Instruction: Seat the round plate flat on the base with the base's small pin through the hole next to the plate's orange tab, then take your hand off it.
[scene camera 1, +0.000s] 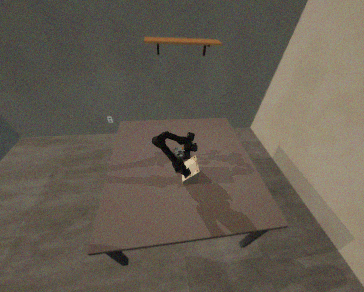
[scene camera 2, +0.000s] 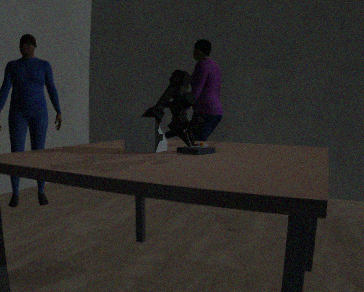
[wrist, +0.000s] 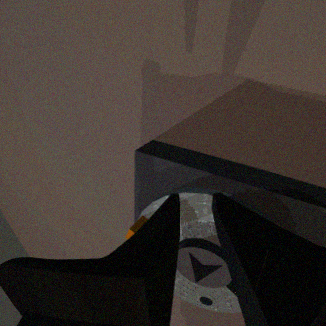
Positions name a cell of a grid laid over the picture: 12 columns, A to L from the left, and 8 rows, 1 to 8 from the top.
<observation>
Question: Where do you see a round grey plate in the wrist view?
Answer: H6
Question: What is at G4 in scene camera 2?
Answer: My gripper.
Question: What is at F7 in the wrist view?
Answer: My gripper.
</observation>
